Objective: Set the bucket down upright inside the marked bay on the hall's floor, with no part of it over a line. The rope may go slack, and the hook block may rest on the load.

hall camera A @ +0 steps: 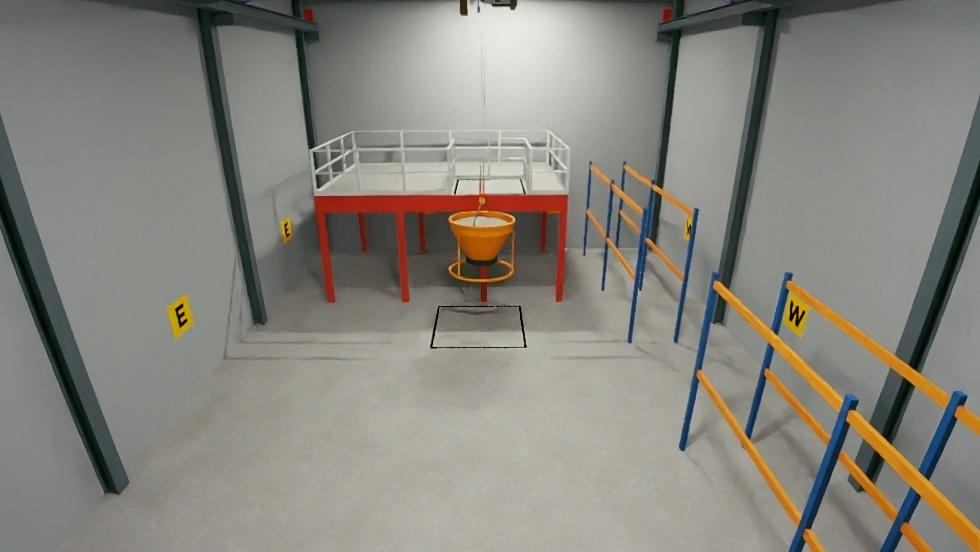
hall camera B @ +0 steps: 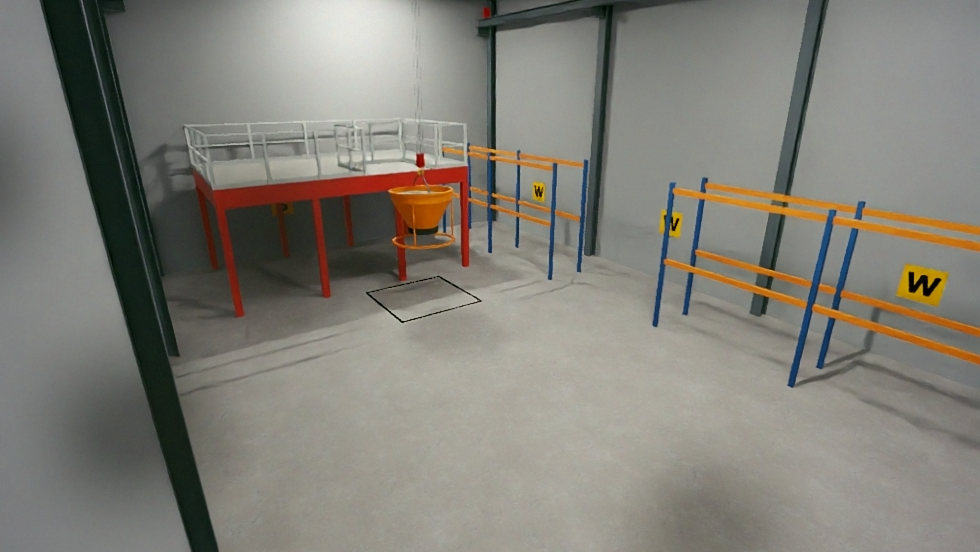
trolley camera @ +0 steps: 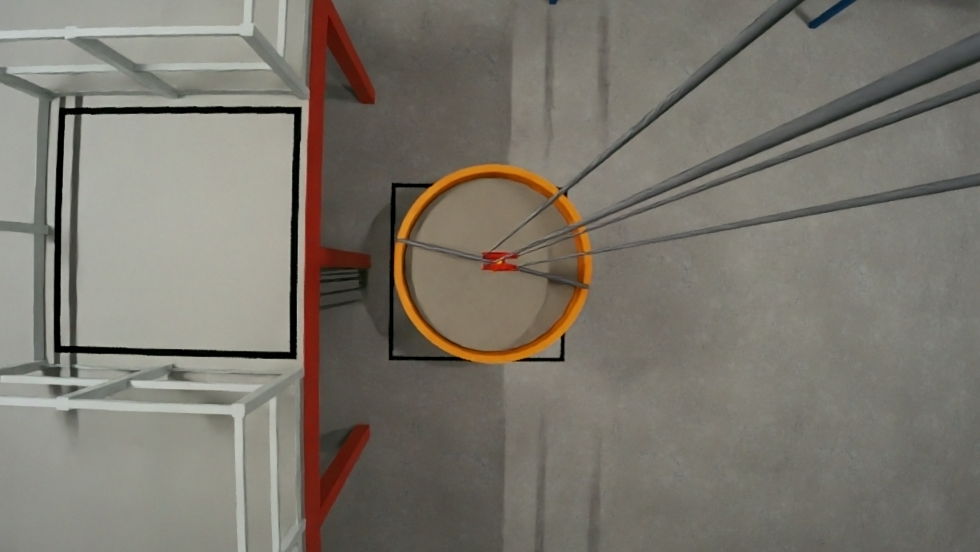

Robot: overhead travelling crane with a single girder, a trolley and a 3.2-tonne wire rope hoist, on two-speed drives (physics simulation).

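The orange bucket [hall camera A: 481, 240] [hall camera B: 420, 209] [trolley camera: 493, 357] hangs upright on its bail, with its base ring above the floor. My hook [hall camera A: 481, 200] [hall camera B: 420, 172] [trolley camera: 499, 261] is shut on the bucket's bail, and the ropes above it look taut. The marked bay [hall camera A: 477, 347] [hall camera B: 384, 307] [trolley camera: 391, 329] is a black outline on the floor, in front of the platform. In the trolley view the bucket's rim covers most of the bay and hides parts of its top, right and bottom lines. A shadow lies in the bay in both hall views.
The red platform [hall camera A: 384, 203] [hall camera B: 288, 190] [trolley camera: 314, 205] with white railings stands close behind the bay. Another black outline [trolley camera: 58, 233] is on its deck. A blue and orange rack [hall camera A: 637, 274] [hall camera B: 552, 219] stands right of the bay; another rack [hall camera A: 698, 363] [hall camera B: 663, 253] stands nearer the cameras.
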